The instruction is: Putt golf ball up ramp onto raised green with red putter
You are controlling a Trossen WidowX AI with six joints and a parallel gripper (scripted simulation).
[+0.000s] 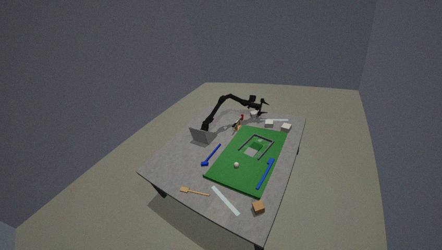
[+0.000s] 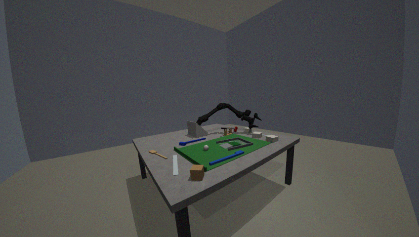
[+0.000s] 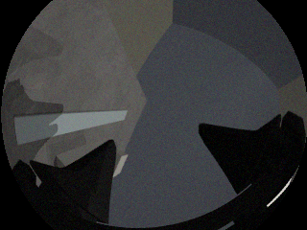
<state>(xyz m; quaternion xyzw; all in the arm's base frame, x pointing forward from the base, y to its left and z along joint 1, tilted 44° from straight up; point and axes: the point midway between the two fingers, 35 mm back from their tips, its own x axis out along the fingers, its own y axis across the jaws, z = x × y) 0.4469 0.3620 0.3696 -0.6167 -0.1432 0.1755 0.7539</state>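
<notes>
Now: gripper tip 270 mm past the wooden stand, 250 mm to the left of it and 80 mm above it. Also, from my gripper tip: white golf ball (40 mm behind, 730 mm to the right, 90 mm below); wooden cube (250 mm ahead, 1000 mm to the right, 90 mm below); green mat (560 mm to the right, 120 mm below).
</notes>
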